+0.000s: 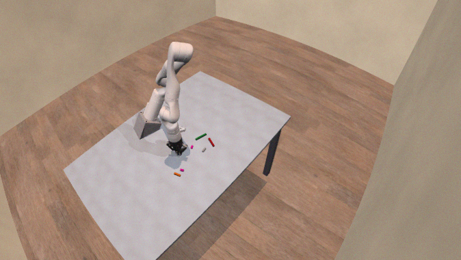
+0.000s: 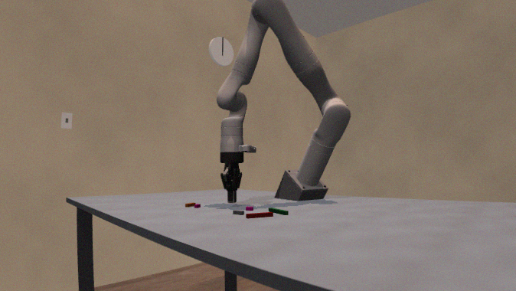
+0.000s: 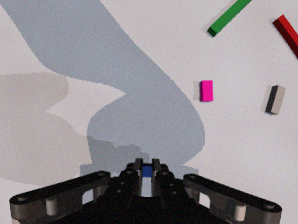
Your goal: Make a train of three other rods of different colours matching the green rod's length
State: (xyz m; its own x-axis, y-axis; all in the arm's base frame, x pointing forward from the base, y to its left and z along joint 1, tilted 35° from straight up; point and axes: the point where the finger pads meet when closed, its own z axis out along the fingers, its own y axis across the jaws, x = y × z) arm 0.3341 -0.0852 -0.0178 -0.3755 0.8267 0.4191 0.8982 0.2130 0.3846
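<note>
The blue rod lies 10 mm below my hand. Round my hand: grey rod (100 mm ahead, 120 mm to the left, 30 mm below); green rod (20 mm ahead, 190 mm to the left, 30 mm below); orange rod (80 mm ahead, 110 mm to the right, 30 mm below).
</note>
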